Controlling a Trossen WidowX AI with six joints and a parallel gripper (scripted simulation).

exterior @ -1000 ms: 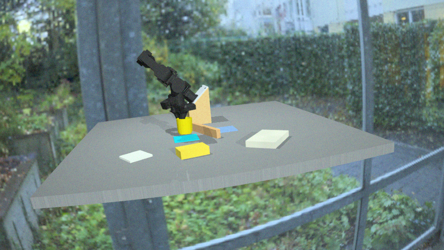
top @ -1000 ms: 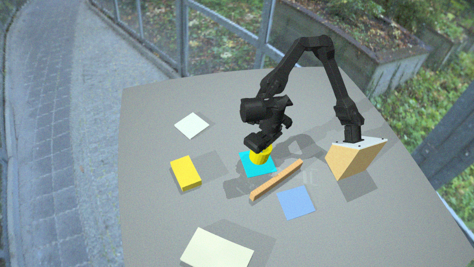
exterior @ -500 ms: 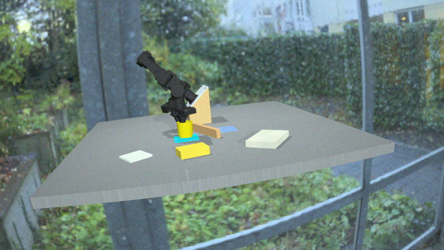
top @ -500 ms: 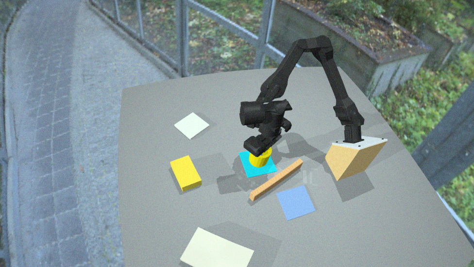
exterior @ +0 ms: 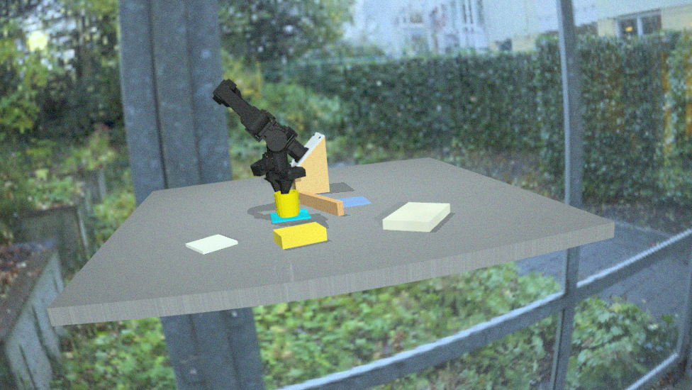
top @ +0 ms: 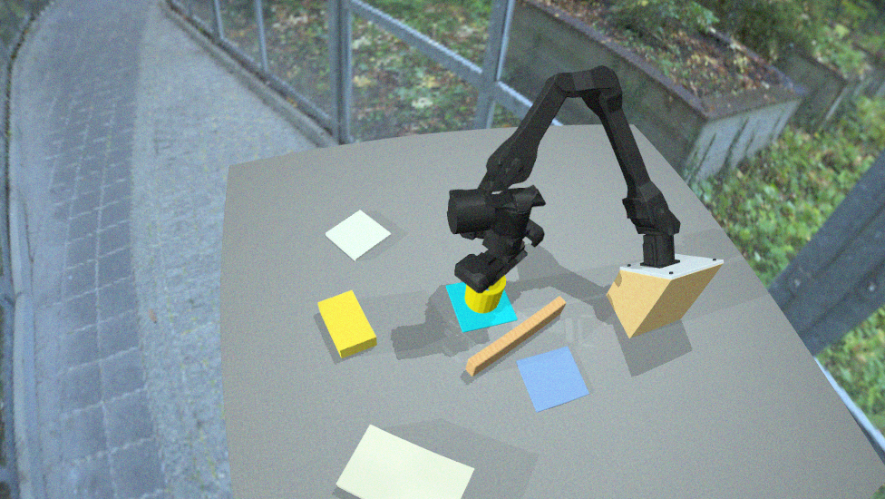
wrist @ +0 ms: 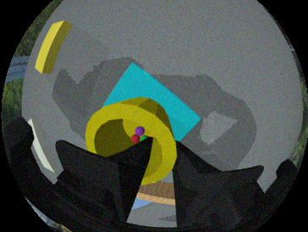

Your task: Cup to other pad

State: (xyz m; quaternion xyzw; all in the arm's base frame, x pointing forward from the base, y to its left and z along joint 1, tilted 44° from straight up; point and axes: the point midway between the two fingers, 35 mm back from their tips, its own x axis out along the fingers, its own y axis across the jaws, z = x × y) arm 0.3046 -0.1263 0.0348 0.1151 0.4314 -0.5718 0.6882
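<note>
Right now my gripper tip is 2 cm short of the yellow cup and 1 cm to the right of it. From my gripper tip the other things lie so: yellow block 28 cm ahead, 3 cm below; cyan pad 2 cm ahead, 1 cm to the left, 5 cm below; wooden bar 1 cm behind, 11 cm to the left, 3 cm below.
</note>
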